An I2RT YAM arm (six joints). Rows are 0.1 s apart.
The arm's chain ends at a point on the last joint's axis. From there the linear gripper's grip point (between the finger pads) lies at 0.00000 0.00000 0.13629 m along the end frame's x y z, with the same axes.
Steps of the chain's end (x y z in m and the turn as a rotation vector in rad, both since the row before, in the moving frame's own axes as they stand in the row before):
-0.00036, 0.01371, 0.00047, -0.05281, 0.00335, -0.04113
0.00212, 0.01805, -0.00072, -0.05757, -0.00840, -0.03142
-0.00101, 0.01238, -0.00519, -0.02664, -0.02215, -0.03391
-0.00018, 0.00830, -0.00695, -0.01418, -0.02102, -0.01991
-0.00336, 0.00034, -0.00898, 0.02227, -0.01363, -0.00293
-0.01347, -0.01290, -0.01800, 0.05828, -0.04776, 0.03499
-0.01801, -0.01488, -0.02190, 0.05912, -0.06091, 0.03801
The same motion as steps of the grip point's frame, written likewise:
0.00024, 0.02089, 0.00028, -0.05281, 0.00335, -0.04113
0.00110, 0.02591, -0.00095, -0.05757, -0.00840, -0.03142
-0.00397, 0.01606, -0.00527, -0.02664, -0.02215, -0.03391
-0.00303, 0.01026, -0.00699, -0.01418, -0.02102, -0.01991
-0.00522, -0.00269, -0.00903, 0.02227, -0.01363, -0.00293
-0.01983, -0.02095, -0.01839, 0.05828, -0.04776, 0.03499
-0.02615, -0.02308, -0.02239, 0.05912, -0.06091, 0.03801

